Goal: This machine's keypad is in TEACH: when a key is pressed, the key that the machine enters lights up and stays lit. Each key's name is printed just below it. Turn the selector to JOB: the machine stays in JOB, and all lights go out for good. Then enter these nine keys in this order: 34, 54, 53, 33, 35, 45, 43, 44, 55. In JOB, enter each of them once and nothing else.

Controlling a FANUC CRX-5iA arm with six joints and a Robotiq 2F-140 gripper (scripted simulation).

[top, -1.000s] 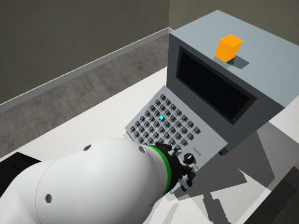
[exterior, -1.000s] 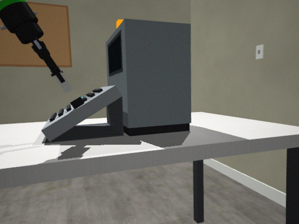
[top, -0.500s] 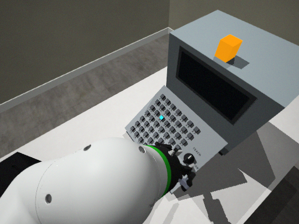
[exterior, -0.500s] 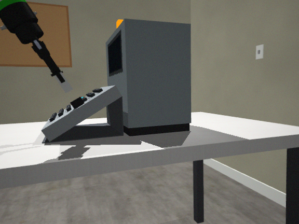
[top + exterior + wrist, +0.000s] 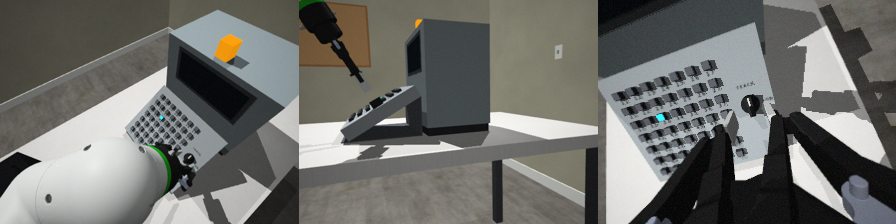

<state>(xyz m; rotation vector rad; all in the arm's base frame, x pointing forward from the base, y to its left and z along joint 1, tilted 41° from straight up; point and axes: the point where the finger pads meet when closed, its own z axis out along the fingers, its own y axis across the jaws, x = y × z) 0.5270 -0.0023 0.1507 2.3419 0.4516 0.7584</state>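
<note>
Now: hand 4 cm short of the selector knob, 1 cm to the right of it and 6 cm above it. From my hand the other things lie so: key: 4 cm ahead, 20 cm to the left, 6 cm below; sloped keypad: 5 cm ahead, 12 cm to the left, 11 cm below.
</note>
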